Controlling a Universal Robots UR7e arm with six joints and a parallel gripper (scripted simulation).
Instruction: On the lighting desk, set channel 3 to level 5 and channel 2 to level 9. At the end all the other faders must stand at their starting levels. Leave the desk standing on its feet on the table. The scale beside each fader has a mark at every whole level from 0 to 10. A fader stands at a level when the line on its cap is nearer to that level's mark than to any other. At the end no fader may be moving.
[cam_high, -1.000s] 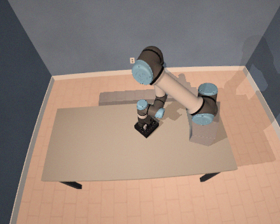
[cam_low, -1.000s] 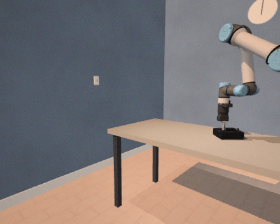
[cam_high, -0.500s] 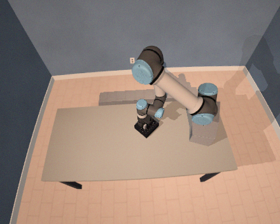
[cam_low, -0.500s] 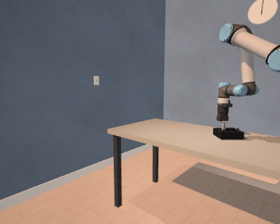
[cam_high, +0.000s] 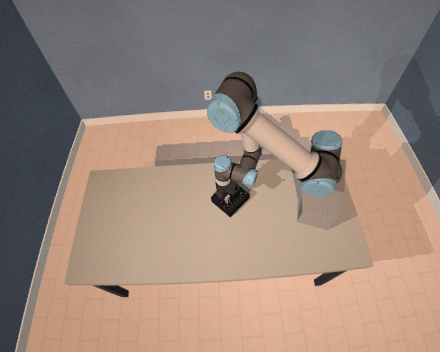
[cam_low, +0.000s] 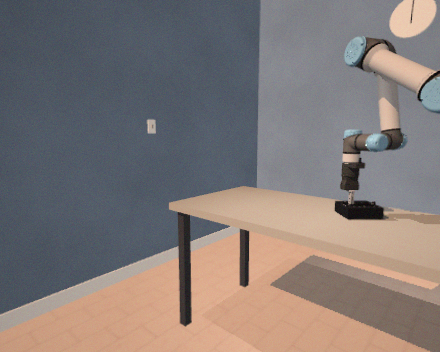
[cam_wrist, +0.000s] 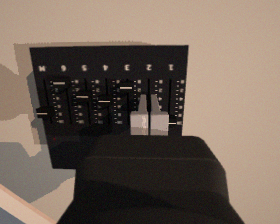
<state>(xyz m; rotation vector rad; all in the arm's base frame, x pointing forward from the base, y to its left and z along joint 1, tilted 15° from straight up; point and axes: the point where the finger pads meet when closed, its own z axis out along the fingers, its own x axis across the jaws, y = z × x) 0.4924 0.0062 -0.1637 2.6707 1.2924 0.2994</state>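
The channel 3 fader cap is 3 cm behind my hand, 1 cm to the right of it and 1 cm below it. Also, from my hand: channel 1 fader cap 3 cm ahead, 1 cm to the left, 1 cm below; then channel 4 fader cap 3 cm to the right, 3 cm behind, 1 cm below; then channel 5 fader cap 5 cm to the right, 5 cm behind, 1 cm below.
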